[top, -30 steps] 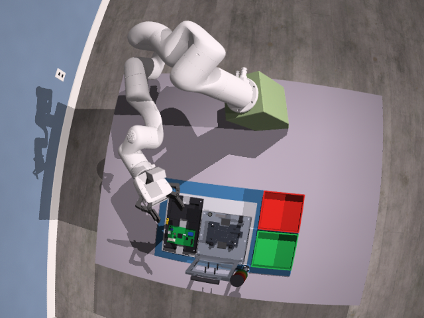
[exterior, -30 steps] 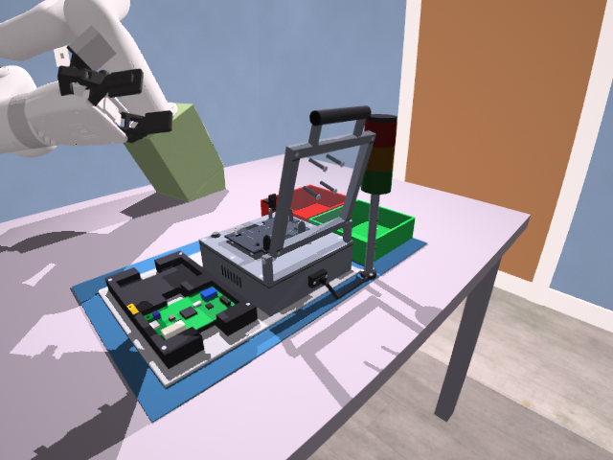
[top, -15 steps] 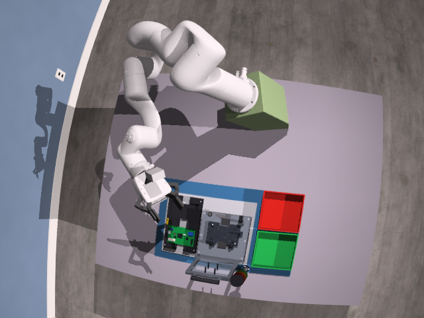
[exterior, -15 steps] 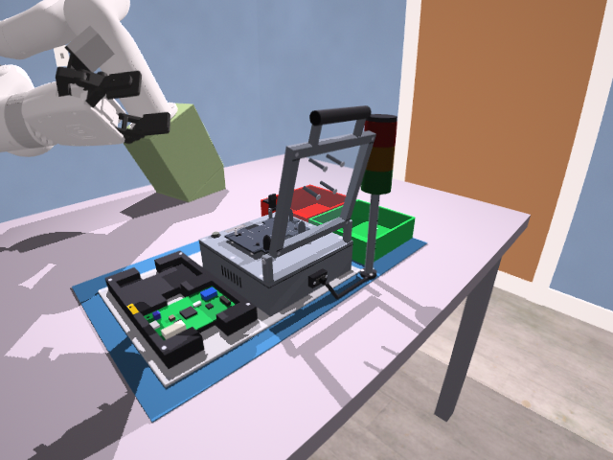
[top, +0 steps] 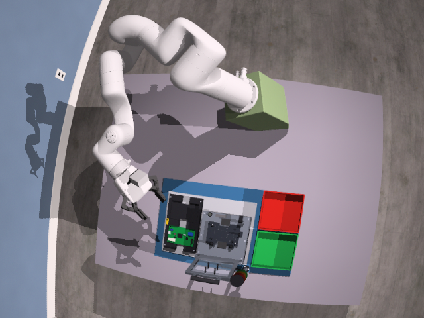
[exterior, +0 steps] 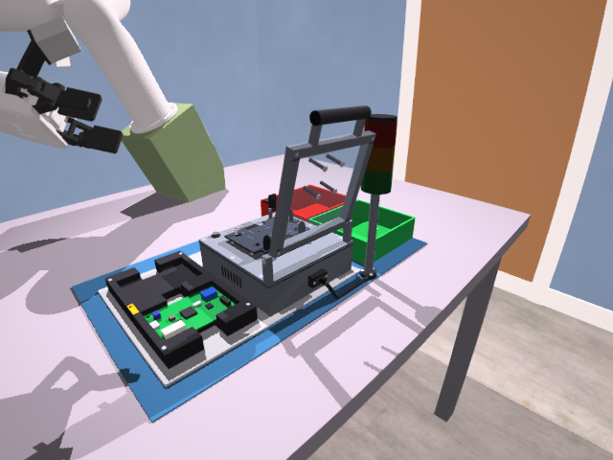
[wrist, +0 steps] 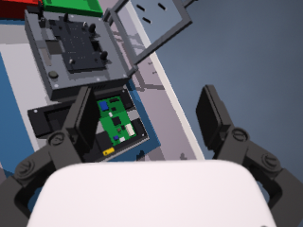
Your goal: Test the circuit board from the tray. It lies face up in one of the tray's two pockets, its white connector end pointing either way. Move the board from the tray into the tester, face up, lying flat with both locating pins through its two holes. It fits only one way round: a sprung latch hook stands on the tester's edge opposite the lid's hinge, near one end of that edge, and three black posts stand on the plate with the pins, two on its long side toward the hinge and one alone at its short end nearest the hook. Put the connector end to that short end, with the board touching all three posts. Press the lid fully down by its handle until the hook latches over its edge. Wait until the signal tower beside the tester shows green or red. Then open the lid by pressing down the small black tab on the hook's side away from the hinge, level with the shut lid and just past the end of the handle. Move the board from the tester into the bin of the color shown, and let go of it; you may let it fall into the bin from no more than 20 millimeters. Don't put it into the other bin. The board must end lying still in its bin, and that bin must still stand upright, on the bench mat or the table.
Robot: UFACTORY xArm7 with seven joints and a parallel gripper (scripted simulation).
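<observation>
Right now the green circuit board is 24 cm below my hand, 10 cm ahead of it and 4 cm to the left of it. Round my hand: clear lid (21 cm to the left, 18 cm ahead, 8 cm below); then red bin (40 cm to the left, 25 cm below, 6 cm behind); then plate (21 cm to the left, 19 cm below, 6 cm ahead).
</observation>
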